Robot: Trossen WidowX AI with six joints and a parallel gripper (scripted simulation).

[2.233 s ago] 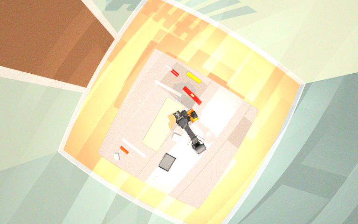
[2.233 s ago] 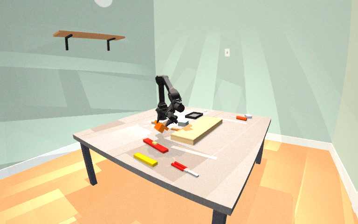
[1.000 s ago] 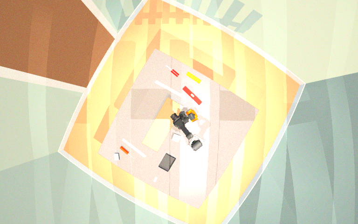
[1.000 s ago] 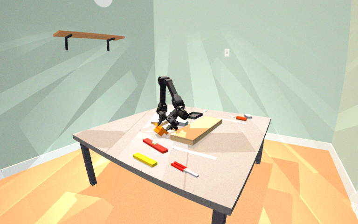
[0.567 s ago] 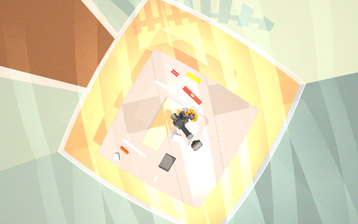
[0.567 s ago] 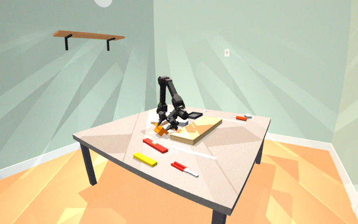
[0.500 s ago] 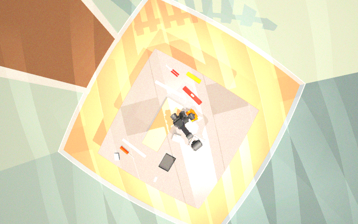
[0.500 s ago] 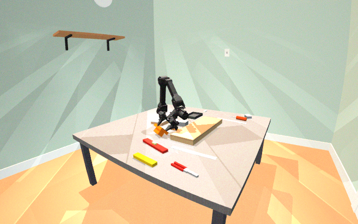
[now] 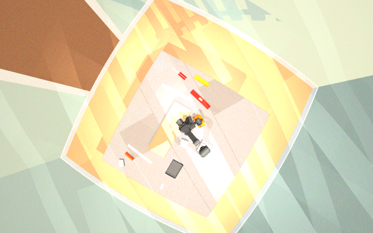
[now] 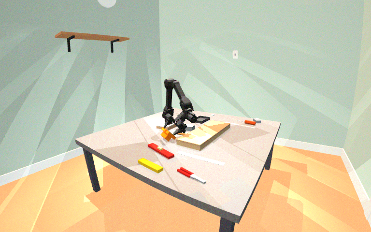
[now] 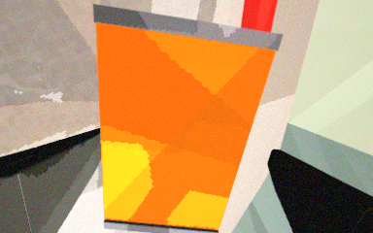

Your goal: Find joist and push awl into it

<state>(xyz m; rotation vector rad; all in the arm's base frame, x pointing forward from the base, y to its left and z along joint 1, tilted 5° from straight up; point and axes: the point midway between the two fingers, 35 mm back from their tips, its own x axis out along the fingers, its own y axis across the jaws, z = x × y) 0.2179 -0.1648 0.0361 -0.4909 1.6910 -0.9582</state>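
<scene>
The stud finder lies 3 cm below my gripper tip, 2 cm behind it and 1 cm to the right of it. Also, from my gripper tip: grey block (26 cm to the left, 3 cm below, 2 cm behind); then awl (12 cm to the left, 5 cm below, 2 cm behind); then red level (17 cm to the right, 12 cm ahead, 4 cm below).
</scene>
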